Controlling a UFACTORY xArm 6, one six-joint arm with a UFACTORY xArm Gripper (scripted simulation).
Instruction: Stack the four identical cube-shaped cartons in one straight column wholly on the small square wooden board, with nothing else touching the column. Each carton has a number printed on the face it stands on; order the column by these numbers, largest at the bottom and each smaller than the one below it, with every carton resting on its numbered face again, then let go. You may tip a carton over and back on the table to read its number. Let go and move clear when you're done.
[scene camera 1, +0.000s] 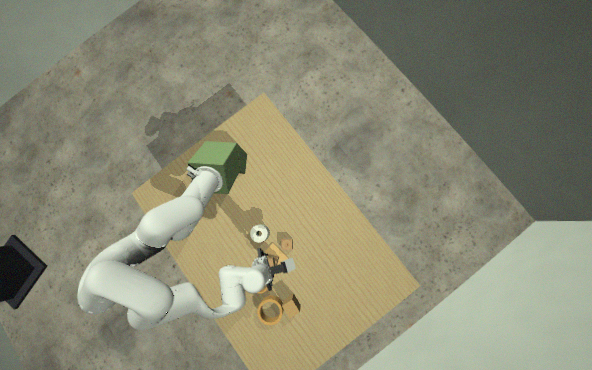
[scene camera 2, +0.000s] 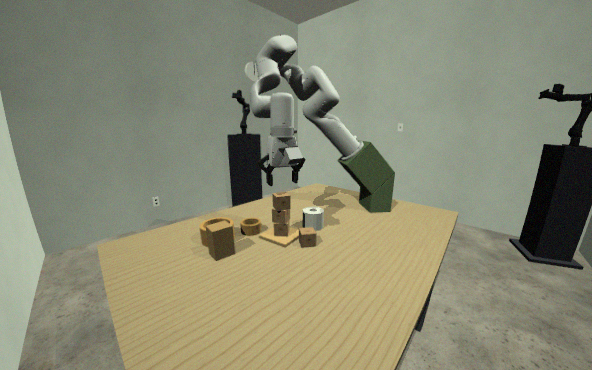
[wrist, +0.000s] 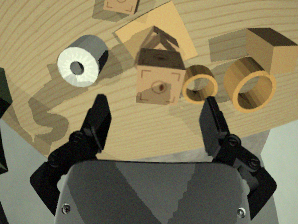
In view: the gripper (scene camera 2: 282, 183), a white paper roll (wrist: 90, 51), a small wooden ring (wrist: 193, 72), a brown box (scene camera 2: 220, 237), a carton (wrist: 160, 73) and a square wooden board (wrist: 132, 34).
The gripper shows as well in the wrist view (wrist: 155, 106).
